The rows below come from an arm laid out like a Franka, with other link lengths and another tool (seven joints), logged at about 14 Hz.
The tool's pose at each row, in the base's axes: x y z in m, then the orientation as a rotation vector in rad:
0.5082, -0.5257, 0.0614, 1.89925, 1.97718, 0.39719
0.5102, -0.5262, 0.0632, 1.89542, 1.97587, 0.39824
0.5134, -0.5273, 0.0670, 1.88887, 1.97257, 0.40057
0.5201, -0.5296, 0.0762, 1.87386, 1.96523, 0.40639
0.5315, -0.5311, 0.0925, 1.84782, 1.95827, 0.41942
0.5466, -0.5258, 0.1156, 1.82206, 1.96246, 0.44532
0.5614, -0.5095, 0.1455, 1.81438, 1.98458, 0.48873
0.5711, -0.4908, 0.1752, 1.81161, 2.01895, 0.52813
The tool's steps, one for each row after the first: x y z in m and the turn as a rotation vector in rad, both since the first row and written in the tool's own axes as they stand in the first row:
-0.0007, 0.0026, -0.0007, -0.00319, -0.00140, -0.00157
-0.0021, 0.0071, -0.0026, -0.00942, -0.00409, -0.00376
-0.0052, 0.0170, -0.0077, -0.02378, -0.00982, -0.00881
-0.0081, 0.0344, -0.0170, -0.04688, -0.01460, -0.01945
-0.0048, 0.0585, -0.0311, -0.06910, -0.00515, -0.03236
0.0091, 0.0859, -0.0520, -0.07865, 0.03072, -0.03877
0.0254, 0.1088, -0.0751, -0.07665, 0.07285, -0.04738

